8 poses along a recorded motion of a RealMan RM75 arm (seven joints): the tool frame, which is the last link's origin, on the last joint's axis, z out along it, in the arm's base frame.
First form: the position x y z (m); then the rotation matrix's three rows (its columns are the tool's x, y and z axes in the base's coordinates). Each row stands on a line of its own.
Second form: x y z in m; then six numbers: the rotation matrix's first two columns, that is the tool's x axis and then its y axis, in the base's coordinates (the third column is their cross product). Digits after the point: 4 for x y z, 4 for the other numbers.
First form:
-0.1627 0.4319 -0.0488
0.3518 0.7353 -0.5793
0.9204 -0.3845 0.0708
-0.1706 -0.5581 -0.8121
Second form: -0.1627 0.4319 -0.0488 0.3518 0.9204 -0.1706 0.7353 -0.3845 -0.5581
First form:
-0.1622 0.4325 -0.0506
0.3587 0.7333 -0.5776
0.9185 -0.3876 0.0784
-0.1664 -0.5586 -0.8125
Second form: -0.1622 0.4325 -0.0506 0.3587 0.9185 -0.1664 0.7333 -0.3876 -0.5586
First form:
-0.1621 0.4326 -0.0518
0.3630 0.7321 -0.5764
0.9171 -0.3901 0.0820
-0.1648 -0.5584 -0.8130
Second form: -0.1621 0.4326 -0.0518 0.3630 0.9171 -0.1648 0.7321 -0.3901 -0.5584
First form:
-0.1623 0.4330 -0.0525
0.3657 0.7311 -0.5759
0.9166 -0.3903 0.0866
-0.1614 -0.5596 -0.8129
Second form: -0.1623 0.4330 -0.0525 0.3657 0.9166 -0.1614 0.7311 -0.3903 -0.5596
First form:
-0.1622 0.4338 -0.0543
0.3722 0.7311 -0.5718
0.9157 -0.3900 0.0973
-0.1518 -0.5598 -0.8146
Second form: -0.1622 0.4338 -0.0543 0.3722 0.9157 -0.1518 0.7311 -0.3900 -0.5598
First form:
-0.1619 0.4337 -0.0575
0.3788 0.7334 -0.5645
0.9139 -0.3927 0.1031
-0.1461 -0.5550 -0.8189
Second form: -0.1619 0.4337 -0.0575 0.3788 0.9139 -0.1461 0.7334 -0.3927 -0.5550
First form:
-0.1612 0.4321 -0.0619
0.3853 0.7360 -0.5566
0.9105 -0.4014 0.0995
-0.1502 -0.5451 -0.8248
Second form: -0.1612 0.4321 -0.0619 0.3853 0.9105 -0.1502 0.7360 -0.4014 -0.5451
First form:
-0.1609 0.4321 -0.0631
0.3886 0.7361 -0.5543
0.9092 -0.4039 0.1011
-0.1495 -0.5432 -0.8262
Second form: -0.1609 0.4321 -0.0631 0.3886 0.9092 -0.1495 0.7361 -0.4039 -0.5432
